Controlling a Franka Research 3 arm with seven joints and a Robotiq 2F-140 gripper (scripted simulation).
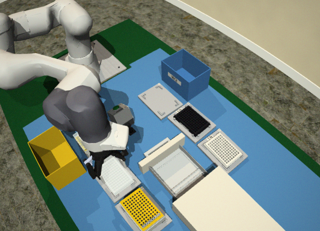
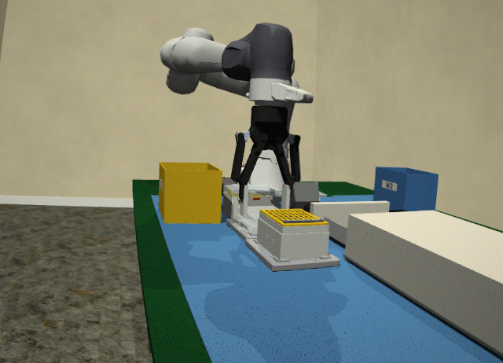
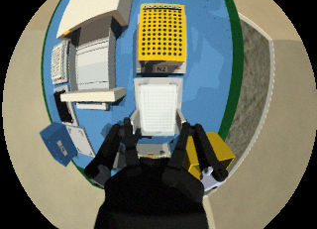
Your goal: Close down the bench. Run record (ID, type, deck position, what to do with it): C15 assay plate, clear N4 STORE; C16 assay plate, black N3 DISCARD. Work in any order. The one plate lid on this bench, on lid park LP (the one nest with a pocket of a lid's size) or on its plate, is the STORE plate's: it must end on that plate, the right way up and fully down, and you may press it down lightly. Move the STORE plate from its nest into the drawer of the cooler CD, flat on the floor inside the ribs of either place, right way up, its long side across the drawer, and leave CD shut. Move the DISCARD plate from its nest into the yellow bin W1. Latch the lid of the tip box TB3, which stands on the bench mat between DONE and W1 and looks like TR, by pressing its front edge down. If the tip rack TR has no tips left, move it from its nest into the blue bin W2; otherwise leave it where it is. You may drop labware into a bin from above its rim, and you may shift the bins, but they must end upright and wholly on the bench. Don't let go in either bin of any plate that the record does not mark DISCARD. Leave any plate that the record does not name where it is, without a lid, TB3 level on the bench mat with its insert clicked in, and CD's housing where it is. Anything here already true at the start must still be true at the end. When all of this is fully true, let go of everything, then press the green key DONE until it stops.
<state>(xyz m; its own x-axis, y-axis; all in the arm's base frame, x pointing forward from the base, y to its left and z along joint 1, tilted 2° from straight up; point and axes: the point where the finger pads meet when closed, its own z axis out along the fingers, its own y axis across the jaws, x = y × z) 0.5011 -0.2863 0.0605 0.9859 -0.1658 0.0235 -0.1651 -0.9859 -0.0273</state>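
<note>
Right now the plate lid is 2 cm below my hand. Also, from my hand: nest N4: 6 cm below; then tip rack TR: 16 cm ahead, 4 cm to the right, 1 cm below; then tip box TB3: 17 cm behind, 5 cm to the left, 2 cm below.
</note>
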